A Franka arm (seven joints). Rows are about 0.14 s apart.
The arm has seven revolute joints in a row. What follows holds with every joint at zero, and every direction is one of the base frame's.
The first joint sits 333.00 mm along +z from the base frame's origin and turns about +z.
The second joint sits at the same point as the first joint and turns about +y.
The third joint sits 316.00 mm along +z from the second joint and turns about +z.
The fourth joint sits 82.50 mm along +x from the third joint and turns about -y.
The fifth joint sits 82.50 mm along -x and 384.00 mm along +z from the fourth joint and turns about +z.
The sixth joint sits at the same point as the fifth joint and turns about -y.
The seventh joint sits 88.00 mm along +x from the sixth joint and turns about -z.
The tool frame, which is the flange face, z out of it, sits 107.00 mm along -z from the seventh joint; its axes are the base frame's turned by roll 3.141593, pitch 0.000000 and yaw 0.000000 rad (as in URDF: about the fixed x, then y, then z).
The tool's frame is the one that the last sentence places.
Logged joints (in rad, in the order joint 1, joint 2, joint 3, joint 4, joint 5, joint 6, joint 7), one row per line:
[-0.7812, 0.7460, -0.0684, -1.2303, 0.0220, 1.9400, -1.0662]
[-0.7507, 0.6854, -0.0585, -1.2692, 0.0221, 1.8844, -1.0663]
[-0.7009, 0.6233, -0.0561, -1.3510, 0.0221, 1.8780, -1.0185]
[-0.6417, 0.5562, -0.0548, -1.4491, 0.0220, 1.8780, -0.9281]
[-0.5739, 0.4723, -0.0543, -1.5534, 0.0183, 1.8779, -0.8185]
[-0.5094, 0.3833, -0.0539, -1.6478, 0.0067, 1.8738, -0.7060]
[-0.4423, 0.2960, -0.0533, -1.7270, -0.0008, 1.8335, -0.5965]
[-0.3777, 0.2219, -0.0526, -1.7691, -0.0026, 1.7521, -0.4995]
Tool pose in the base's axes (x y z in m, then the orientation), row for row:
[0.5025, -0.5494, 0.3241, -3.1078, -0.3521, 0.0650]
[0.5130, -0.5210, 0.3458, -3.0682, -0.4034, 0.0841]
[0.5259, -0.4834, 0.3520, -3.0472, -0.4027, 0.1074]
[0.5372, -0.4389, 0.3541, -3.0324, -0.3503, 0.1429]
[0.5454, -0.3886, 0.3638, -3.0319, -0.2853, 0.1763]
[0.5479, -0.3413, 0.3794, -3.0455, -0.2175, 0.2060]
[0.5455, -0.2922, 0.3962, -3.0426, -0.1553, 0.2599]
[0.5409, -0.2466, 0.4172, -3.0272, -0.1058, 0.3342]
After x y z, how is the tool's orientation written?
As a rotation vector, in radians.
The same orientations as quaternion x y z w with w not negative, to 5 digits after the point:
[-0.99341, -0.11255, 0.02078, 0.00662]
[-0.99084, -0.13027, 0.02716, 0.02292]
[-0.99024, -0.13086, 0.03490, 0.03301]
[-0.99140, -0.11453, 0.04672, 0.04283]
[-0.99290, -0.09343, 0.05774, 0.04558]
[-0.99437, -0.07101, 0.06726, 0.04069]
[-0.99421, -0.05075, 0.08493, 0.04197]
[-0.99226, -0.03468, 0.10954, 0.04706]

